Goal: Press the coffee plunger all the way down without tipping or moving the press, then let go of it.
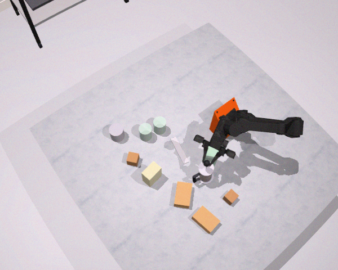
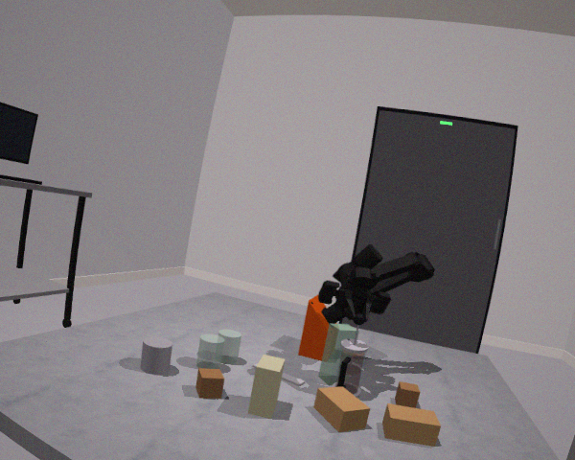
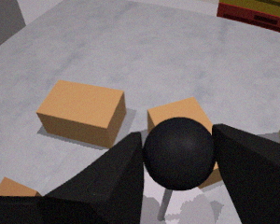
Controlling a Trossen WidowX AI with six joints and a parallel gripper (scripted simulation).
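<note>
Right now the coffee press is 10 cm below my gripper tip. From my gripper tip the other things lie so: pale green box 9 cm behind, 4 cm to the right, 13 cm below; then cream box 17 cm ahead, 16 cm to the right, 15 cm below; then grey flat bar 3 cm behind, 18 cm to the right, 20 cm below.
</note>
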